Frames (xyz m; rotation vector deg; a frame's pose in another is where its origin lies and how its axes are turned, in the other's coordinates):
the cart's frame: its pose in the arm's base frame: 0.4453 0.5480 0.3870 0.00 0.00 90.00
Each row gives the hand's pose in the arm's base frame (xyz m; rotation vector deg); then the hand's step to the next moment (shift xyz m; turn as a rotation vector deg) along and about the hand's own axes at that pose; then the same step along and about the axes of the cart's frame.
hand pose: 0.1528 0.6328 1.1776 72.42 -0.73 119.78
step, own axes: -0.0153 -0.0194 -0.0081 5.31 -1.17 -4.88
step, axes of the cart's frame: 0.0093 -0.0089 -0.0226 5.46 4.71 1.22
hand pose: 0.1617 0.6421 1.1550 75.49 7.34 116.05
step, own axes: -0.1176 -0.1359 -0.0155 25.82 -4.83 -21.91
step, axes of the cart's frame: 0.0347 -0.0826 -0.1565 25.37 21.80 7.16
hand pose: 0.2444 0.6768 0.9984 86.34 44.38 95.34
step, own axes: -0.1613 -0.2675 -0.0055 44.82 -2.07 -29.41
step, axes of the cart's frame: 0.0081 -0.0338 -0.3105 40.24 30.11 18.75
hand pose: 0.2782 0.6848 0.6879 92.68 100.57 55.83
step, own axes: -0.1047 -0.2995 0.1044 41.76 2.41 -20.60
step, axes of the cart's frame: -0.0921 0.0795 -0.3111 38.49 20.06 17.03
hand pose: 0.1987 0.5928 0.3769 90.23 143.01 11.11
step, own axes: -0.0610 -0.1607 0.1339 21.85 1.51 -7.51
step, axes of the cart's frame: -0.1224 0.0857 -0.1586 20.29 9.55 5.77
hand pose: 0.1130 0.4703 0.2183 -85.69 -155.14 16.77
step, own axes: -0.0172 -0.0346 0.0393 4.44 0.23 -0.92
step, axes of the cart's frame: -0.0382 0.0244 -0.0313 3.99 2.08 0.59
